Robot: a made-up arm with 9 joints. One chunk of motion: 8 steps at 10 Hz.
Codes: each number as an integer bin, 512 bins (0 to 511) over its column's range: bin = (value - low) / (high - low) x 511, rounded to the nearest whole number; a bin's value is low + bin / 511 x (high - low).
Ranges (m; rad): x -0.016..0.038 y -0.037..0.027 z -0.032..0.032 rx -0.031..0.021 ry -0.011..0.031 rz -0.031..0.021
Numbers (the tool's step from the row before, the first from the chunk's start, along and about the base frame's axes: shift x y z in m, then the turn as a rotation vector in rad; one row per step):
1: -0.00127 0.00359 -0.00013 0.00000 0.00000 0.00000
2: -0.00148 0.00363 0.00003 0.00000 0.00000 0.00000
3: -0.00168 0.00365 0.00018 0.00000 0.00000 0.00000
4: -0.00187 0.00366 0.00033 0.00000 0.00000 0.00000
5: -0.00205 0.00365 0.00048 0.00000 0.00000 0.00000
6: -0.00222 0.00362 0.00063 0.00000 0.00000 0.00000
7: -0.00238 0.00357 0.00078 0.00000 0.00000 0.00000
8: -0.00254 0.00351 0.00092 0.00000 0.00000 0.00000
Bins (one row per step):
1: 139 324 254 305 134 305
2: 137 324 256 305 134 305
3: 136 325 257 305 134 305
4: 134 325 258 305 134 305
5: 132 325 259 305 134 305
6: 130 324 261 305 134 305
7: 129 324 262 305 134 305
8: 127 323 263 305 134 305

